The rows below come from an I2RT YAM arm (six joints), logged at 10 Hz.
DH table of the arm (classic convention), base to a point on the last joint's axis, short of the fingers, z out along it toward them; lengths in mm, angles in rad. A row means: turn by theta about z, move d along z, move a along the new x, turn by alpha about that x. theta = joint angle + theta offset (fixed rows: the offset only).
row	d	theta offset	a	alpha
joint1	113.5	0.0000	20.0	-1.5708
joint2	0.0	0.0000	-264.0	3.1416
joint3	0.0	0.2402	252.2	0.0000
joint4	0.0	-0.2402	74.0	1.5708
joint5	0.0	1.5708	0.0	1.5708
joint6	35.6	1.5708	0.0	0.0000
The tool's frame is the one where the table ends.
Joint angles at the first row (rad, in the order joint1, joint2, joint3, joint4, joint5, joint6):
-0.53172 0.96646 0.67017 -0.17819 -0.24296 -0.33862
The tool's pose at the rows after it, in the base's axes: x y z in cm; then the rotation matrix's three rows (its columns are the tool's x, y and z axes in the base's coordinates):
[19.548, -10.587, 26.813], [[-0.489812, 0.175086, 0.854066], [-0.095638, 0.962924, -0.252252], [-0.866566, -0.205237, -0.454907]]
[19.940, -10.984, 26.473], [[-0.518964, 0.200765, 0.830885], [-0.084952, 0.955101, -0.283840], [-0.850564, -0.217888, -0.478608]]
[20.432, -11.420, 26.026], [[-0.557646, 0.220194, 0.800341], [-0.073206, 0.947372, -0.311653], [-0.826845, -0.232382, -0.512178]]
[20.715, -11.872, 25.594], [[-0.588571, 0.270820, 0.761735], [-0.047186, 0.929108, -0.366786], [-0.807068, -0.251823, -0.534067]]
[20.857, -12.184, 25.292], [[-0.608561, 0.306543, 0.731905], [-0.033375, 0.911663, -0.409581], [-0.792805, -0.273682, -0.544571]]
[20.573, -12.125, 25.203], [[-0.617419, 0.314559, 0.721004], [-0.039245, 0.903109, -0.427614], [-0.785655, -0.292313, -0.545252]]
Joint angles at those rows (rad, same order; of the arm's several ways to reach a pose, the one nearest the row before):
-0.53076 0.98552 0.68673 -0.18573 -0.21646 -0.34513
-0.53102 1.01577 0.69570 -0.18767 -0.17695 -0.34841
-0.53035 1.05446 0.70966 -0.19852 -0.13643 -0.35594
-0.53073 1.08224 0.71463 -0.19732 -0.06930 -0.34631
-0.53130 1.09905 0.71540 -0.19234 -0.01771 -0.34391
-0.53216 1.08711 0.70598 -0.19556 0.00263 -0.35448

